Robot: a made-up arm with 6 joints.
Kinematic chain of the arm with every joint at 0, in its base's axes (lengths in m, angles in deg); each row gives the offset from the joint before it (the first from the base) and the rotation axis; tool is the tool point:
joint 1: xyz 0 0 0.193 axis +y
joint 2: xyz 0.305 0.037 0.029 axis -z
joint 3: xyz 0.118 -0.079 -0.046 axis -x
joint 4: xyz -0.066 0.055 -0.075 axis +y
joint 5: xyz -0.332 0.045 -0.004 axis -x
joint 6: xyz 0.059 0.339 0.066 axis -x
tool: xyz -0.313 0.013 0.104
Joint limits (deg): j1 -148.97..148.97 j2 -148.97..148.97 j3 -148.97..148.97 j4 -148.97..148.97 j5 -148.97..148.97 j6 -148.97..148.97
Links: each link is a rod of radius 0.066 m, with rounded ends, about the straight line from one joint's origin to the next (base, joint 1, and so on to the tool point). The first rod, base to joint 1, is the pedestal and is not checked.
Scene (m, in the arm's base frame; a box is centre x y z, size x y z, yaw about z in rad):
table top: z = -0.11
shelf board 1: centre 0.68 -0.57 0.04 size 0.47 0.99 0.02 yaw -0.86
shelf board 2: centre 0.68 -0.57 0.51 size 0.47 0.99 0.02 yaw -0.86
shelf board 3: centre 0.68 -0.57 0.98 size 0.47 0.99 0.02 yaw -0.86
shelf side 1: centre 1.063 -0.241 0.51 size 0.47 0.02 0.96 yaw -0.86
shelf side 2: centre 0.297 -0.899 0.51 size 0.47 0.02 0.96 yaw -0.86
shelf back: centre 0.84 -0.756 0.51 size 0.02 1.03 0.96 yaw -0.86
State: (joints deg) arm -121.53 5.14 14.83 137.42 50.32 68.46
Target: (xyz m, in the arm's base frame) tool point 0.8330 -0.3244 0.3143
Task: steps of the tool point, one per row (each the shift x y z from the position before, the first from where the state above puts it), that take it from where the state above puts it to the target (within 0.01 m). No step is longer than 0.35 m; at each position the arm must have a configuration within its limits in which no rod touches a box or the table.
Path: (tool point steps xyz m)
1: 0.1317 0.0141 0.1888
2: 0.1804 -0.0567 0.1917
3: 0.2269 -0.1134 0.1256
4: 0.2468 -0.1147 0.0124
5: 0.1077 -0.3062 -0.0167
6: 0.1458 -0.1847 -0.1906
7: 0.1441 0.0160 -0.2727
8: 0.0696 0.1954 -0.2632
9: 0.0091 -0.2086 -0.0363
10: 0.0176 -0.1325 0.0249
11: 0.0795 -0.0257 0.0385
12: 0.1323 0.0897 -0.0272

